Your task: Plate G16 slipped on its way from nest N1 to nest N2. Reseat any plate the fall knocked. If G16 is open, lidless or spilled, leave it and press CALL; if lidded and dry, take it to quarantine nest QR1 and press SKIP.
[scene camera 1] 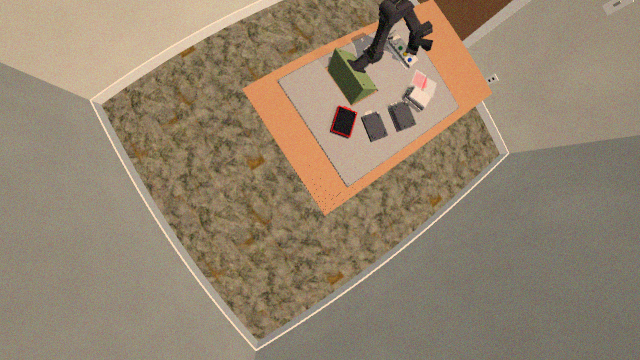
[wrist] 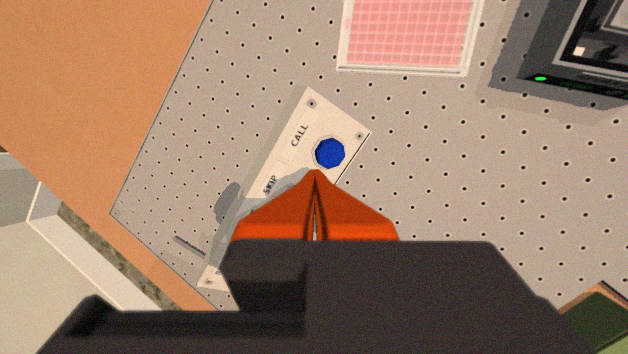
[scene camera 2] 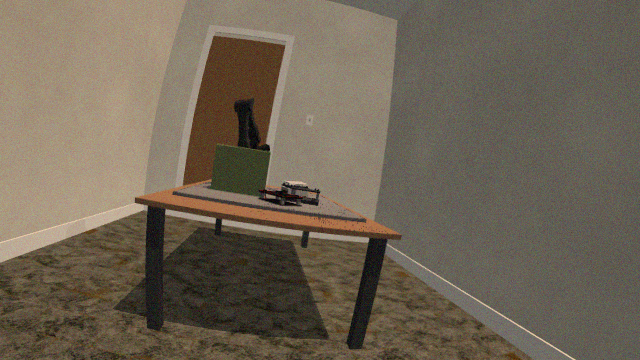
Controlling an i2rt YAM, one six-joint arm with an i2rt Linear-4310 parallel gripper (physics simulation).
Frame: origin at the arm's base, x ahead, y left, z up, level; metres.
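Seen in the pictures: gripper, between the fingertips: [scene camera 1: 412, 54] [wrist: 314, 177]; arm's base, origin of its link: [scene camera 1: 356, 67] [scene camera 2: 239, 165].
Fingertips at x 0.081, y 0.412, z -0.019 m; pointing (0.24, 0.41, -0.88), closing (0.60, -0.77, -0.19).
Pixels of each thing's top centre, then the offset from my fingertips to it. "pt": a spot on its surface instead. Level surfaces: height alone.
- blue CALL button, centre of its top: [wrist: 327, 153] [scene camera 1: 410, 59] 0.013 m ahead, 0.006 m left, 0.038 m down
- panel, a spot on its surface: [wrist: 320, 116] pt 0.033 m ahead, 0.029 m left, 0.039 m down
- clear plate with pink wells, centre of its top: [wrist: 407, 22] [scene camera 1: 418, 79] 0.150 m ahead, 0.028 m left, 0.098 m down
- white plate, centre of its top: [scene camera 2: 296, 181] [scene camera 1: 421, 96] 0.258 m ahead, 0.096 m right, 0.028 m down
- dark device, a spot on its surface: [wrist: 540, 55] pt 0.183 m ahead, 0.080 m right, 0.089 m down
- red-rimmed nest, centre of its top: [scene camera 2: 280, 192] [scene camera 1: 344, 120] 0.141 m ahead, 0.623 m right, 0.067 m down
- grey mat, height of its surface: 0.113 m down
- orange table, height of its surface: 0.126 m down
My gripper [wrist: 314, 177] is shut, its orange fingertips together with nothing seen between them. The tips show just below the blue CALL button [wrist: 330, 153] [scene camera 1: 409, 59] in the wrist view; I cannot tell their height above the panel [wrist: 320, 116]. The fingers cover the yellow SKIP button in the wrist view. A clear plate with pink wells [wrist: 407, 32] [scene camera 1: 420, 79] lies lidless on the pegboard mat, beyond the panel; its label is not readable. A white plate [scene camera 1: 421, 97] [scene camera 2: 295, 184] sits on a dark device [wrist: 540, 55].
Two dark nests [scene camera 1: 401, 116] [scene camera 1: 374, 126] and a red-rimmed nest [scene camera 1: 344, 121] stand in an arc on the grey mat [scene camera 1: 345, 165]. A tall green block [scene camera 1: 350, 75] [scene camera 2: 241, 170] [wrist: 600, 320] stands near the arm. The orange table [scene camera 1: 292, 135] [wrist: 100, 65] borders the mat.
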